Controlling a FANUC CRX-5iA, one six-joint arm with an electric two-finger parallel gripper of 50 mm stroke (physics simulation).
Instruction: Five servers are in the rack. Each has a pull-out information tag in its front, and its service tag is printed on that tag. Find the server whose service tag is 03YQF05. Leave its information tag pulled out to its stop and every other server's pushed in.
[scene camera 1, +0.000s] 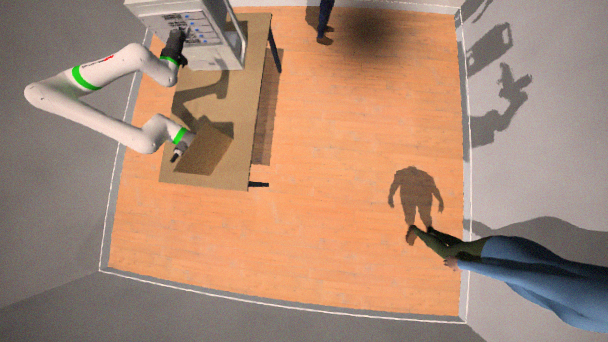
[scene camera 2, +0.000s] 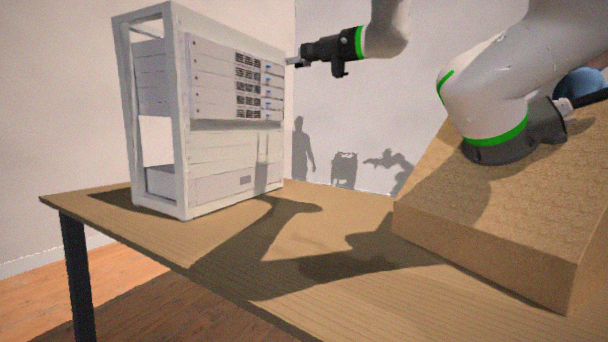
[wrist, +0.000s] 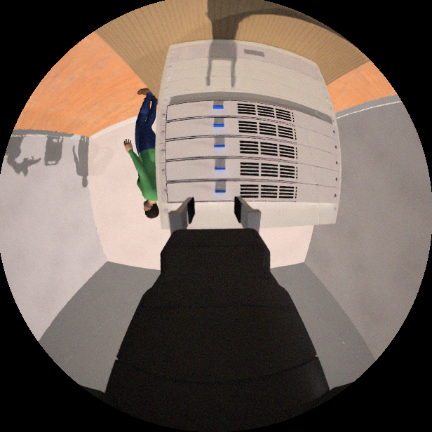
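Where they show: gripper, between the fingertips: (scene camera 1: 184, 28) (scene camera 2: 290, 63); arm's base, origin of its link: (scene camera 1: 191, 142) (scene camera 2: 498, 141).
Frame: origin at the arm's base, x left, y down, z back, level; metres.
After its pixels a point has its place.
The white rack (scene camera 2: 180, 165) @[x 0.410, y 0.102, z -0.731 m] (wrist: 295, 215) holds the servers (scene camera 2: 215, 80) @[x 0.293, y -0.147, z -0.715 m] (wrist: 190, 150), stacked in its upper part, each with black vent slots. The wrist view shows them upside down. Each front has a small blue-edged information tag; the top server's tag (wrist: 220, 191) is lowest in the wrist view, and the bottom server's tag (wrist: 218, 107) is highest. No tag visibly sticks far out. No service tag text is legible. My gripper (scene camera 2: 292, 61) @[x 0.029, y -0.239, z -0.636 m] (wrist: 214, 204) is open and empty, in front of the rack near its top edge, apart from the fronts.
The rack stands on a wooden table (scene camera 1: 235, 100) @[x -0.081, y 0.276, z -0.469 m] (scene camera 2: 320, 235) @[x 0.226, y 0.276, z -0.359 m]. A sloped wooden block (scene camera 1: 205, 150) @[x -0.075, y 0.053, z 0.035 m] (scene camera 2: 480, 250) @[x 0.163, y 0.223, z -0.002 m] bears the arm's base. Blank panels (wrist: 280, 75) fill the rack's lower front. A person in blue (scene camera 1: 540, 275) and one in green (wrist: 147, 165) stand away from the table.
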